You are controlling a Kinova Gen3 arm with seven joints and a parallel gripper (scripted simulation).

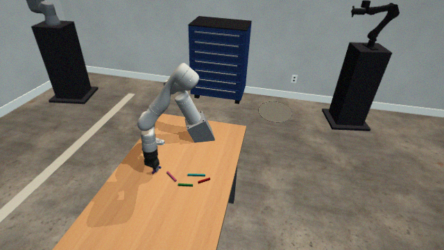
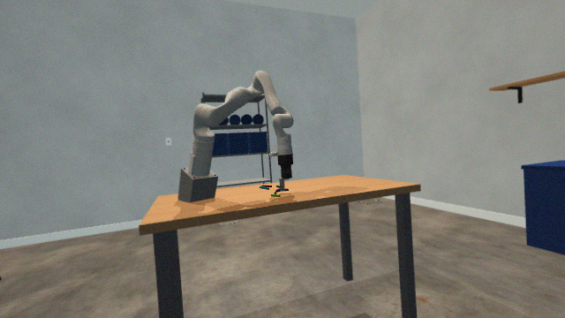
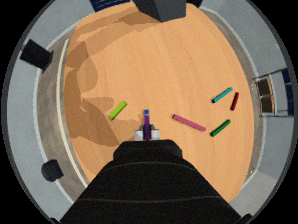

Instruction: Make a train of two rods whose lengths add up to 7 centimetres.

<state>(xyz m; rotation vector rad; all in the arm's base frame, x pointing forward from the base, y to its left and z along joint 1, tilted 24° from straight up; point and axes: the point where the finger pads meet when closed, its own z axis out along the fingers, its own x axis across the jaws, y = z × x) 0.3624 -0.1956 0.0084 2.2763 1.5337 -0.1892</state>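
The purple rod is 10 mm below my hand. The rest, counted from my hand: pink rod (30 mm ahead, 90 mm to the left, 30 mm below); then lime rod (60 mm behind, 40 mm to the right, 30 mm below); then blue rod (30 mm behind, 10 mm to the left, 30 mm below).
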